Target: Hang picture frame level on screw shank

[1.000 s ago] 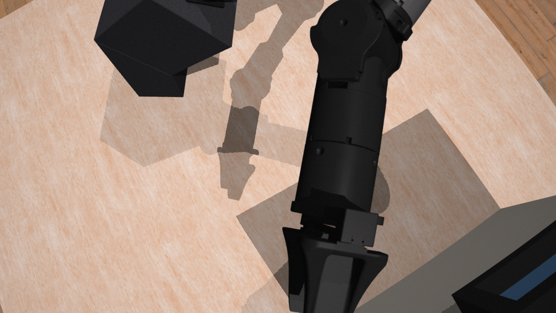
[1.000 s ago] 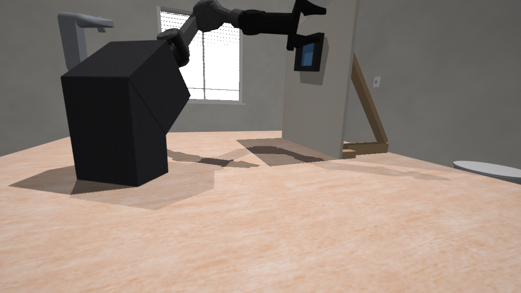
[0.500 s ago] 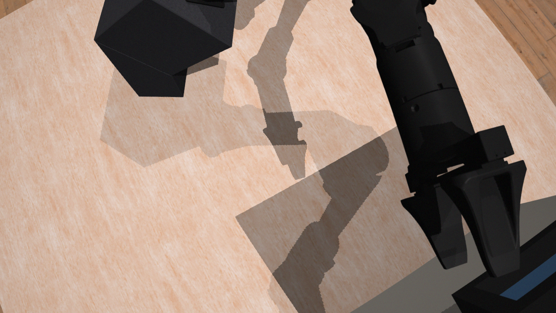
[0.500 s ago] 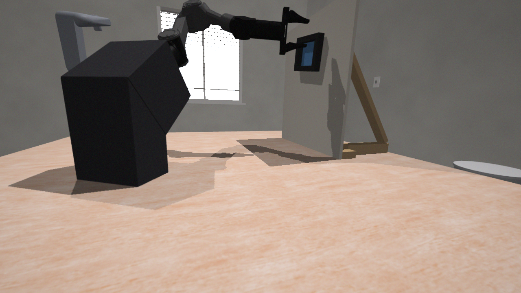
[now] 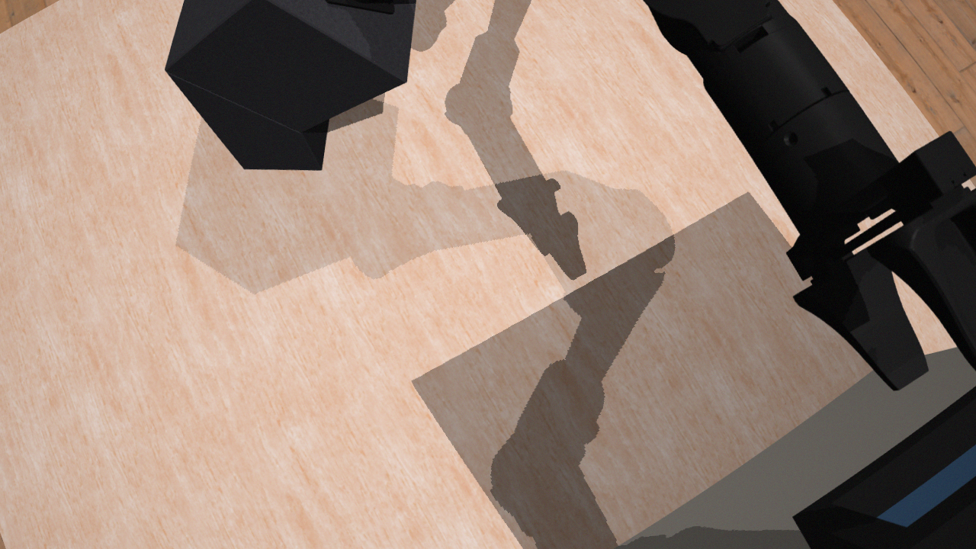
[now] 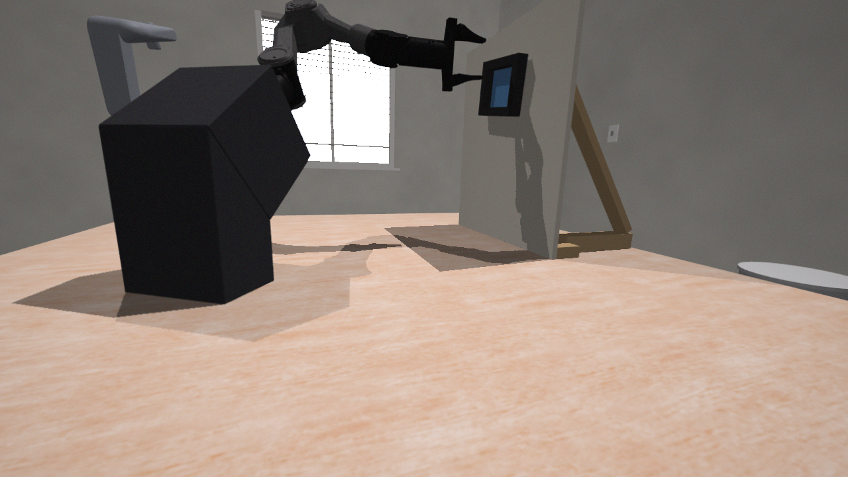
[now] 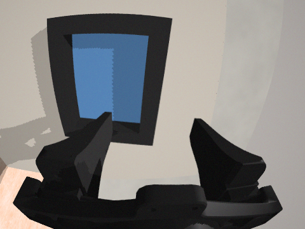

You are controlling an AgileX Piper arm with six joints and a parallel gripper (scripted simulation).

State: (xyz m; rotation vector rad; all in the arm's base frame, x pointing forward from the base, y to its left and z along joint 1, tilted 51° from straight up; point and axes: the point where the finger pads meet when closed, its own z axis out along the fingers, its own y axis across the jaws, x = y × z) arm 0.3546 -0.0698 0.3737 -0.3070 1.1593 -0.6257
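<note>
Right now my hand is 70 mm short of the picture frame, 30 mm to the right of it and 50 mm above it. From my hand the other things lie so: grey wall panel (80 mm ahead, 50 mm to the left, 170 mm below).
</note>
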